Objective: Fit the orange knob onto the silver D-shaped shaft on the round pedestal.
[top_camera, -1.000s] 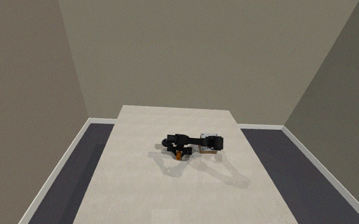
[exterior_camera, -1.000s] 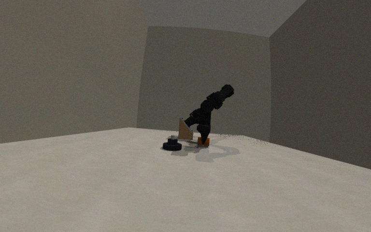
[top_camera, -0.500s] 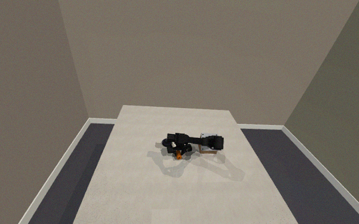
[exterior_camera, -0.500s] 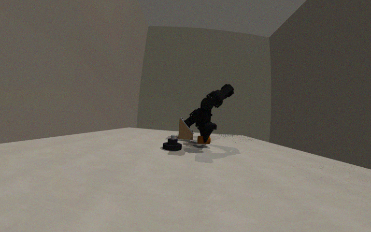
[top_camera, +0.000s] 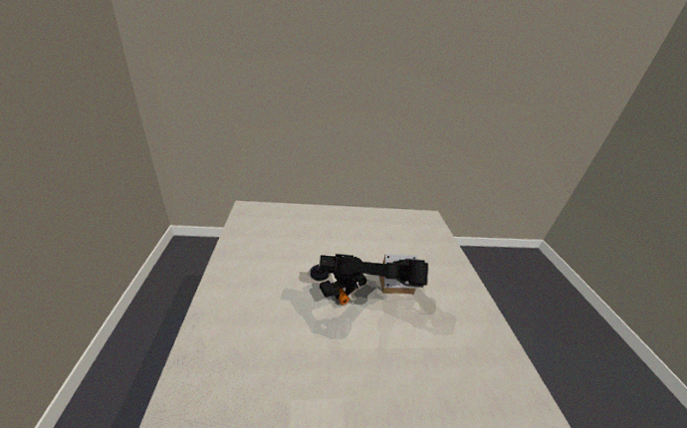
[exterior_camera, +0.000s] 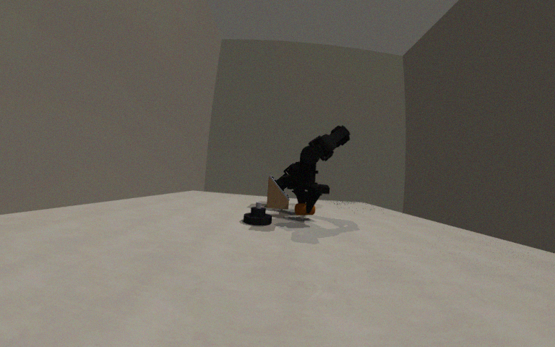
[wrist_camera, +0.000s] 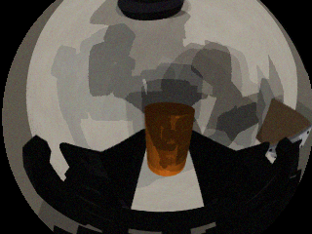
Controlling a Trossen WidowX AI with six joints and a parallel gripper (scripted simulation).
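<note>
My gripper tip is 1 cm short of the orange knob, 1 cm to the left of it and 1 cm below it. Also, from my gripper tip: black round pedestal: 10 cm ahead, 14 cm to the right, 1 cm above.
</note>
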